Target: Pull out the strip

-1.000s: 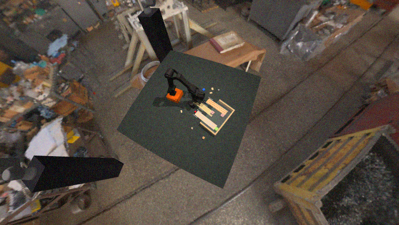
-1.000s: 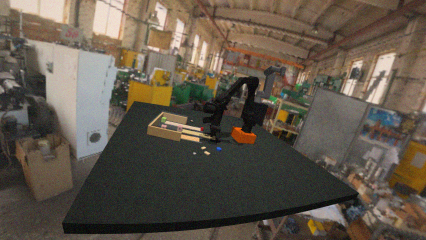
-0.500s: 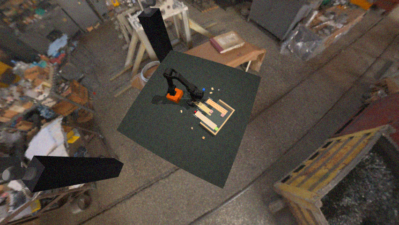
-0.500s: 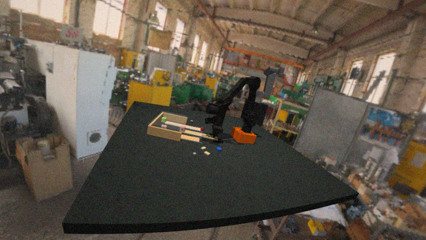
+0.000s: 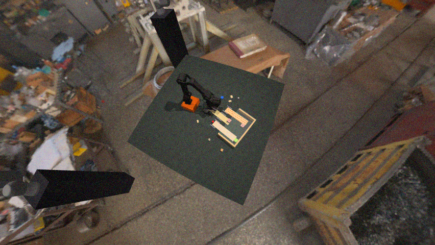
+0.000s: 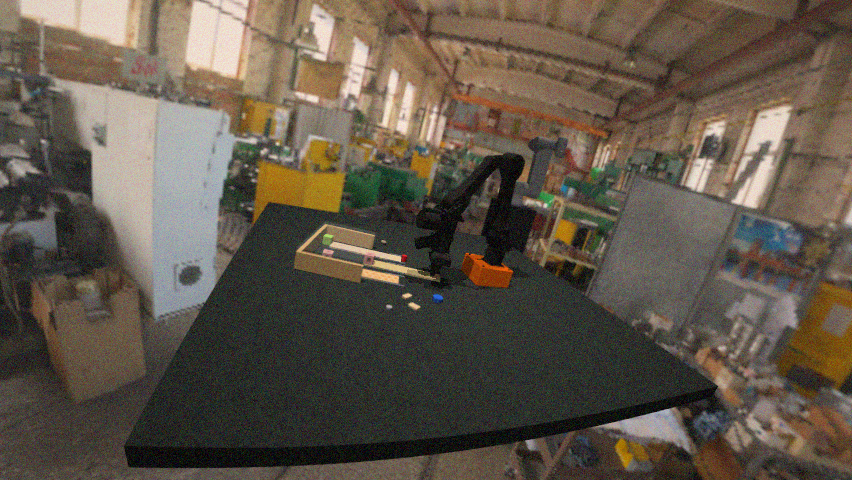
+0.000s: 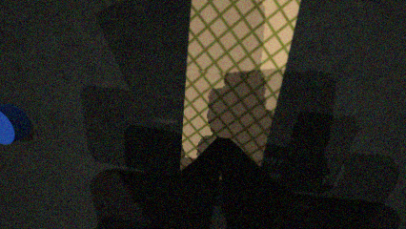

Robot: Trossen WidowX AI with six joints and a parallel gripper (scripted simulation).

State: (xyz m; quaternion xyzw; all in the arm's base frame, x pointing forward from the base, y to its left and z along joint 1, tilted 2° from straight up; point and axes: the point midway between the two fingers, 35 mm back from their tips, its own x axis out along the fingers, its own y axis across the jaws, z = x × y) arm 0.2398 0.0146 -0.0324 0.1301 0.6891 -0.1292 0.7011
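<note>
Right now the hatched strip is 90 mm ahead of my gripper tip and 40 mm to the right of it. The rest, counted from my gripper tip: blue disc 50 mm ahead, 160 mm to the left; then red piece 60 mm ahead, 120 mm to the right, 10 mm above.
</note>
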